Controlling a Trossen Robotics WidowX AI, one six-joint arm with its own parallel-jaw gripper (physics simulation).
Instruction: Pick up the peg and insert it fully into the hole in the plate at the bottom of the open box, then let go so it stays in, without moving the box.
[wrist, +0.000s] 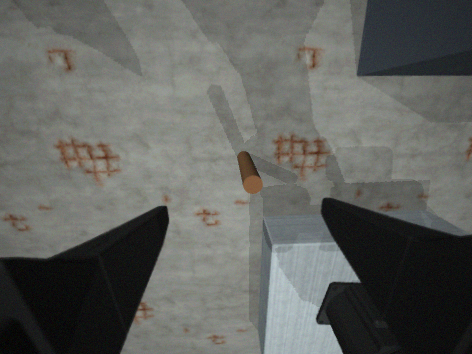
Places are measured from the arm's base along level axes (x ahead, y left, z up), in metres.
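Pixels of known places: gripper, fingertip midpoint: (245, 209); arm's base, origin of the base link: (349, 303).
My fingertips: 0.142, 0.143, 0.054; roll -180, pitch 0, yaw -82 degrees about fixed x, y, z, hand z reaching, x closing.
Observation:
For each thing: its top centre in the pictures, then the offset to it from my fingertips, as dx, dy, dz. "pt": a spot on its surface instead. Level surfaces: height alone.
- orange-brown round peg, middle of its top: (253, 184) +0.004, -0.007, -0.028
- dark blue-grey box, surface spot: (417, 35) pt +0.114, -0.107, -0.047
- grey surface, its level: dz -0.108
An orange-brown round peg (250, 172) stands upright on the mottled grey surface near the middle of the wrist view, its flat round end facing the camera. My gripper (245, 209) is open and empty. Its two black fingertips are far apart, one on each side of the peg in the image, with the peg's top a little above the line between them. Part of the dark blue-grey box (417, 35) shows at the top right, with an outer side visible. The plate and its hole do not show.
A pale metallic block (300, 270) lies at the lower right, partly behind the right finger, with a black part (350, 310) over it. The grey surface (200, 260) has rust-coloured marks, and several shadows fall across it, including two thin ones from the peg's foot.

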